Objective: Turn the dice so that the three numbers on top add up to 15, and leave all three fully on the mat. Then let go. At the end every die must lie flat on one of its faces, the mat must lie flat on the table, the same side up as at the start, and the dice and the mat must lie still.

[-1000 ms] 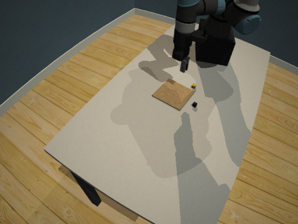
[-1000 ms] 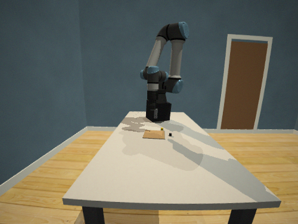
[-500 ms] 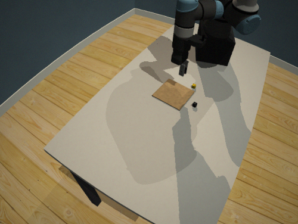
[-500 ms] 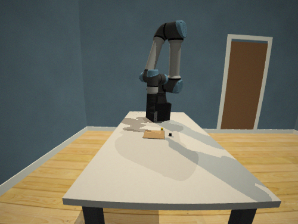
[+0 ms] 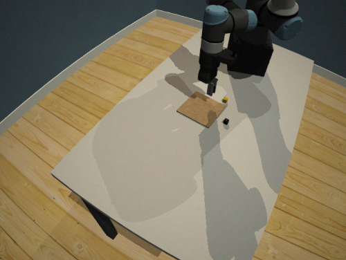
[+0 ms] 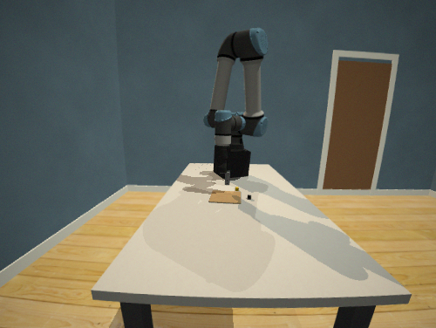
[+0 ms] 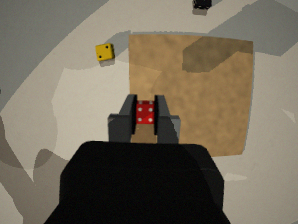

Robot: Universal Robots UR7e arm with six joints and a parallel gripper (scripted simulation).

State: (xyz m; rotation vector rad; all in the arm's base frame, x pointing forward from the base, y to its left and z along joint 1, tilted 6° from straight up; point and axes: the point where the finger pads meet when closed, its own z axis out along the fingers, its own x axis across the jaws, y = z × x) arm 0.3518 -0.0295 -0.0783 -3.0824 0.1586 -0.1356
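Now: hand 6 cm above the brown mat, 5 cm short of it and 1 cm to the left of it. Also, from my hand: black die (10 cm to the left, 7 cm ahead, 6 cm below); then yellow die (6 cm below, 5 cm to the left, 4 cm behind); then red die (1 cm below).
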